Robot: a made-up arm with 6 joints.
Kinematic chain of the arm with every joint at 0, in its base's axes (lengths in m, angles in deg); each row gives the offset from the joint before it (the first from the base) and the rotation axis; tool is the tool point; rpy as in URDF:
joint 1: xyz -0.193 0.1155 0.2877 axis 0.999 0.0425 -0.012
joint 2: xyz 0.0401 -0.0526 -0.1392 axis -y
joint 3: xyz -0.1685 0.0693 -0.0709 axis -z
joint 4: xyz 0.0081 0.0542 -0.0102 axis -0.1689 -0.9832 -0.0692
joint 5: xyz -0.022 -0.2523 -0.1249 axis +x
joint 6: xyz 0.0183 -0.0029 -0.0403 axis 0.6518 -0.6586 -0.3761
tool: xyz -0.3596 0.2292 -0.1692 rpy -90 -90 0
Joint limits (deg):
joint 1: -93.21..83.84
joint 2: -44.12..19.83
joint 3: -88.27..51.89
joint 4: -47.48..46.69
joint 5: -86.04..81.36
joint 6: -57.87..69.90
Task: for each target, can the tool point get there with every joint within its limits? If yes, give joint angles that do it. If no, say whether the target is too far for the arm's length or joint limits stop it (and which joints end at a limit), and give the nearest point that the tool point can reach.
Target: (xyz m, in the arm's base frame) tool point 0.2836 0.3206 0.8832
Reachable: no: joint limits stop it (at a limit: joint 1, joint 2, joint 3, joint 4, joint 5) | nearest point 0.0257 0.0390 0.7834 | short by 0.395 m
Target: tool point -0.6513 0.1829 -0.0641
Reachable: yes | joints -30.09 -7.32 21.16 -1.35 46.92 -4.81
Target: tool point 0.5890 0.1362 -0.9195
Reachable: no: too far | nearest point 0.2085 0.1253 -0.4095 | short by 0.636 m
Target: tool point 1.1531 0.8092 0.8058
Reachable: no: too far | nearest point 0.2689 0.7000 0.4343 | short by 0.965 m
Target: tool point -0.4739 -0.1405 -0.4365
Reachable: yes | joints 0.88 -3.96 -24.60 12.01 -50.72 10.13
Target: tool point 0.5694 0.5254 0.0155
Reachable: no: joint limits stop it (at a limit: joint 2, joint 4, joint 5) | nearest point 0.3073 0.5666 -0.0178 | short by 0.267 m
